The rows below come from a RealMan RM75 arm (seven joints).
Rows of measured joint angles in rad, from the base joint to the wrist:
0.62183, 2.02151, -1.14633, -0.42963, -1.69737, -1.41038, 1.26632
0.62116, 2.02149, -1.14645, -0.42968, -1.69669, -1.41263, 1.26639
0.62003, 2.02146, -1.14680, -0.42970, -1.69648, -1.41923, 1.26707
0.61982, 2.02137, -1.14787, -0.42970, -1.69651, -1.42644, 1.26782
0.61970, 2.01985, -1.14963, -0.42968, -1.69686, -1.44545, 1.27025
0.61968, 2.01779, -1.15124, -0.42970, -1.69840, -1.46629, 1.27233
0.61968, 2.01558, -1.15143, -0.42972, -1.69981, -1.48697, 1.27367
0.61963, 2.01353, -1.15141, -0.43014, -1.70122, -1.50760, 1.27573
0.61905, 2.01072, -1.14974, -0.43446, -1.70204, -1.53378, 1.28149
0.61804, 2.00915, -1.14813, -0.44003, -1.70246, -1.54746, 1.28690
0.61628, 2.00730, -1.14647, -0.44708, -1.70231, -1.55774, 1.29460
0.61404, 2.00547, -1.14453, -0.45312, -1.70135, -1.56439, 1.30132
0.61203, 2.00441, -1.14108, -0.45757, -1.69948, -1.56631, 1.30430
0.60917, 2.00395, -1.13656, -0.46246, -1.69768, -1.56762, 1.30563
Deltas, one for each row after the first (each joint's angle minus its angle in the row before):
-0.00067, -0.00002, -0.00012, -0.00005, 0.00068, -0.00225, 0.00007
-0.00113, -0.00003, -0.00035, -0.00002, 0.00021, -0.00660, 0.00068
-0.00021, -0.00009, -0.00107, 0.00000, -0.00003, -0.00721, 0.00075
-0.00012, -0.00152, -0.00176, 0.00002, -0.00035, -0.01901, 0.00243
-0.00002, -0.00206, -0.00161, -0.00002, -0.00154, -0.02084, 0.00208
0.00000, -0.00221, -0.00019, -0.00002, -0.00141, -0.02068, 0.00134
-0.00005, -0.00205, 0.00002, -0.00042, -0.00141, -0.02063, 0.00206
-0.00058, -0.00281, 0.00167, -0.00432, -0.00082, -0.02618, 0.00576
-0.00101, -0.00157, 0.00161, -0.00557, -0.00042, -0.01368, 0.00541
-0.00176, -0.00185, 0.00166, -0.00705, 0.00015, -0.01028, 0.00770
-0.00224, -0.00183, 0.00194, -0.00604, 0.00096, -0.00665, 0.00672
-0.00201, -0.00106, 0.00345, -0.00445, 0.00187, -0.00192, 0.00298
-0.00286, -0.00046, 0.00452, -0.00489, 0.00180, -0.00131, 0.00133

